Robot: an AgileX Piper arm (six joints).
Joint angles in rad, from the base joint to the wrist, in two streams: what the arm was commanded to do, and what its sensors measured. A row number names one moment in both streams.
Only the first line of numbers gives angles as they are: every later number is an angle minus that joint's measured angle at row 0.
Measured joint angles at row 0: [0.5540 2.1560 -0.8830 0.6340 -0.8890 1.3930]
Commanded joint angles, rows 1 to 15: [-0.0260 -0.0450 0.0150 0.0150 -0.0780 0.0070]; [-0.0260 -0.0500 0.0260 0.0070 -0.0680 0.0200]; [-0.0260 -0.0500 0.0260 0.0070 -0.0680 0.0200]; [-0.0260 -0.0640 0.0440 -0.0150 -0.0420 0.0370]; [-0.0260 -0.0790 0.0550 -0.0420 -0.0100 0.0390]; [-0.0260 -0.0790 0.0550 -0.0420 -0.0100 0.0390]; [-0.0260 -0.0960 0.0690 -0.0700 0.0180 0.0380]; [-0.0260 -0.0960 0.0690 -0.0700 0.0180 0.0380]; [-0.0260 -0.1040 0.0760 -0.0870 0.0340 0.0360]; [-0.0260 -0.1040 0.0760 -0.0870 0.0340 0.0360]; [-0.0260 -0.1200 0.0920 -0.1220 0.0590 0.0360]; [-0.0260 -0.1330 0.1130 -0.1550 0.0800 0.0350]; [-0.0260 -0.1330 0.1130 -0.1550 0.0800 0.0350]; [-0.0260 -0.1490 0.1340 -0.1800 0.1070 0.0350]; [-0.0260 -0.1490 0.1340 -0.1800 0.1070 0.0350]
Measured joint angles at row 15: [-0.0230 -0.1220 0.1080 -0.1300 0.0650 0.0330]
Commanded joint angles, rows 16 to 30: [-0.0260 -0.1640 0.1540 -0.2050 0.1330 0.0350]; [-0.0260 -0.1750 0.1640 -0.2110 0.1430 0.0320]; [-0.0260 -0.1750 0.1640 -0.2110 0.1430 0.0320]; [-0.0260 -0.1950 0.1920 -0.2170 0.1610 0.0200]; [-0.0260 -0.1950 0.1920 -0.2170 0.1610 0.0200]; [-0.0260 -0.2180 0.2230 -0.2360 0.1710 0.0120]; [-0.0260 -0.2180 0.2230 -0.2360 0.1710 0.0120]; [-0.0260 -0.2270 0.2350 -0.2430 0.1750 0.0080]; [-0.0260 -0.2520 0.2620 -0.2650 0.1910 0.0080]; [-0.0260 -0.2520 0.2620 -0.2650 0.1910 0.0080]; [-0.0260 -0.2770 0.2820 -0.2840 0.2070 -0.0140]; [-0.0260 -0.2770 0.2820 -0.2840 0.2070 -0.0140]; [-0.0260 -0.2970 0.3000 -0.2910 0.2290 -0.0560]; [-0.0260 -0.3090 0.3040 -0.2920 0.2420 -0.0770]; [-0.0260 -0.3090 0.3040 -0.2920 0.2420 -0.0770]
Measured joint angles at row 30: [-0.0230 -0.2720 0.2880 -0.2660 0.2090 -0.0110]
